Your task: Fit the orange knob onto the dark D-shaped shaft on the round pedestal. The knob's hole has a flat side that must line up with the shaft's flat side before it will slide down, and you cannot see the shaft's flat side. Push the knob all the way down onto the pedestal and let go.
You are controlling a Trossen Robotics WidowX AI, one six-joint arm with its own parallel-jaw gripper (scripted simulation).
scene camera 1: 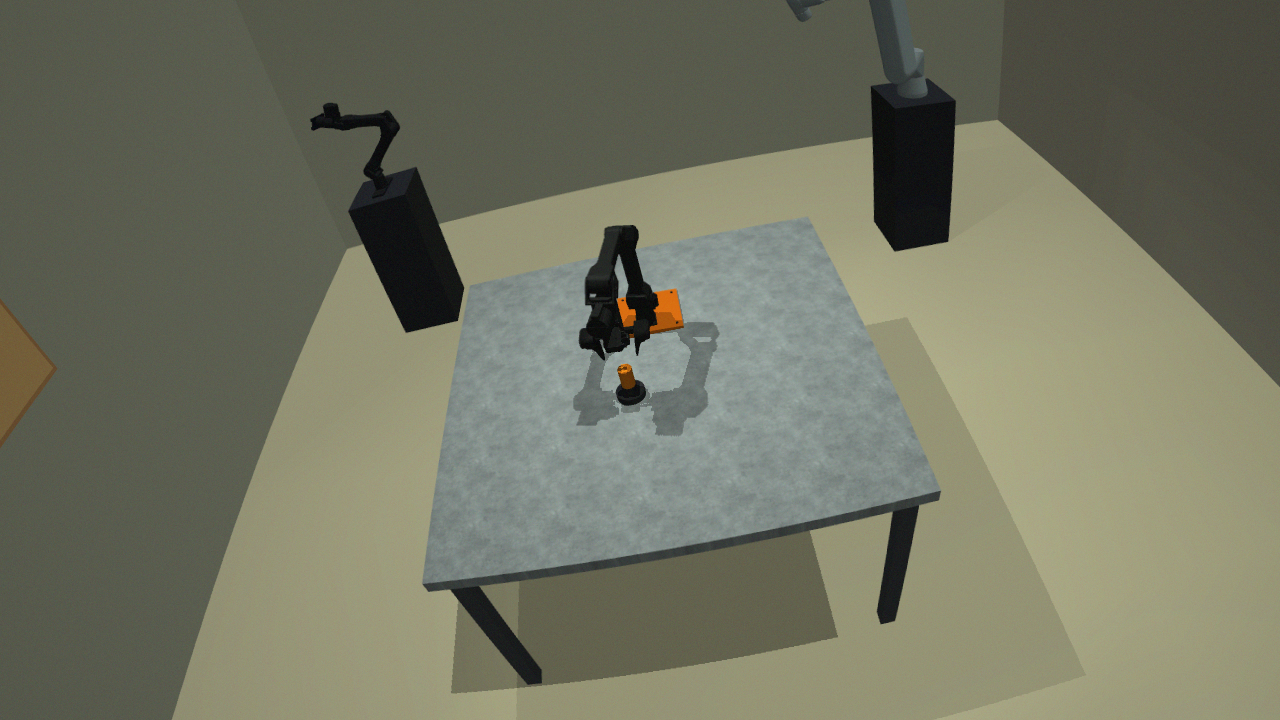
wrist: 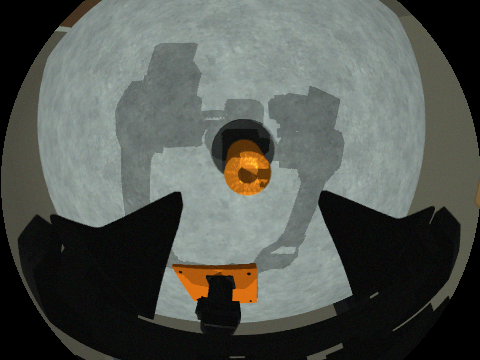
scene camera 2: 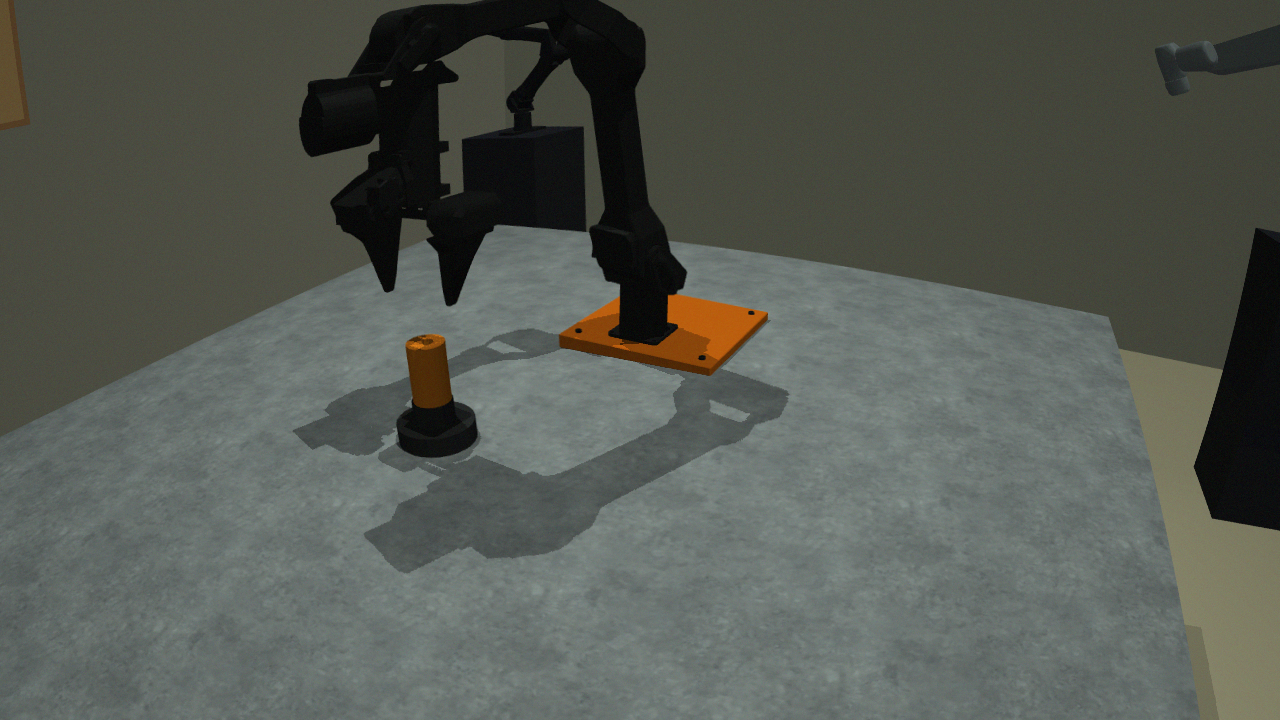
Labels:
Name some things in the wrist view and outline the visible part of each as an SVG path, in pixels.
My gripper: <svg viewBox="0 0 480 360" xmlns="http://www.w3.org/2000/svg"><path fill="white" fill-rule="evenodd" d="M17 239L21 272L51 324L79 343L115 359L307 360L308 356L343 344L343 348L328 353L323 360L403 360L431 331L449 303L449 296L433 311L428 301L452 275L460 251L461 225L445 207L436 213L435 207L424 208L396 219L337 193L321 191L321 216L347 273L355 304L376 292L379 295L331 319L259 335L207 335L136 317L155 317L169 251L183 213L180 191L99 228L51 213L51 223L35 215ZM211 355L245 357L239 357L239 359L227 359L227 357L212 357Z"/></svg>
An orange knob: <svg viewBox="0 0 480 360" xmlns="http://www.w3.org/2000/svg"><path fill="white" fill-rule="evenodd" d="M236 141L228 149L227 163L225 163L224 171L225 181L227 181L228 187L233 192L239 193L239 195L257 195L257 193L263 192L268 187L268 181L271 179L271 167L269 167L263 152L260 151L260 148L255 143L249 140Z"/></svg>

